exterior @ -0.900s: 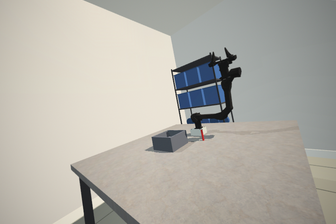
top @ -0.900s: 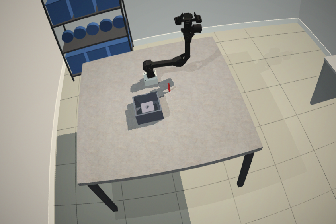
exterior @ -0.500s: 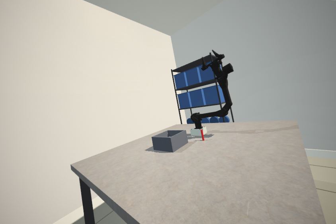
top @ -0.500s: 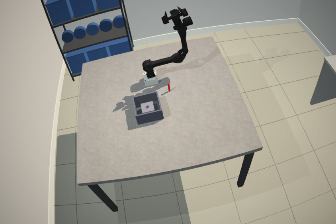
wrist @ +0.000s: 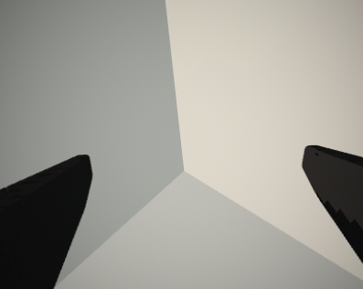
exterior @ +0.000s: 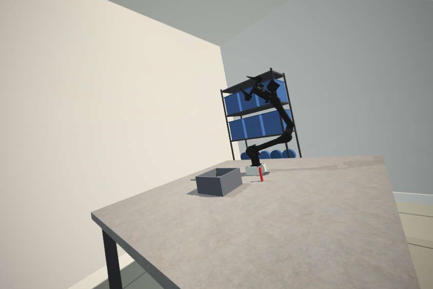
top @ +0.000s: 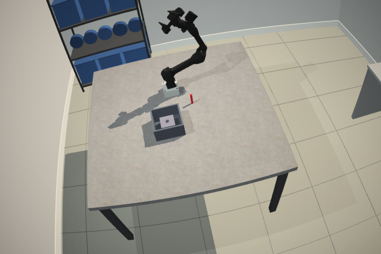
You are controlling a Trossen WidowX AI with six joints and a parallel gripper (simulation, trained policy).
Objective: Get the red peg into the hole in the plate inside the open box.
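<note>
My gripper tip is 15 cm short of the red peg, 6 cm to the right of it and 60 cm above it. From my gripper tip the other things lie so: dark grey box (29 cm ahead, 15 cm to the right, 62 cm below); then plate (29 cm ahead, 15 cm to the right, 60 cm below).
</note>
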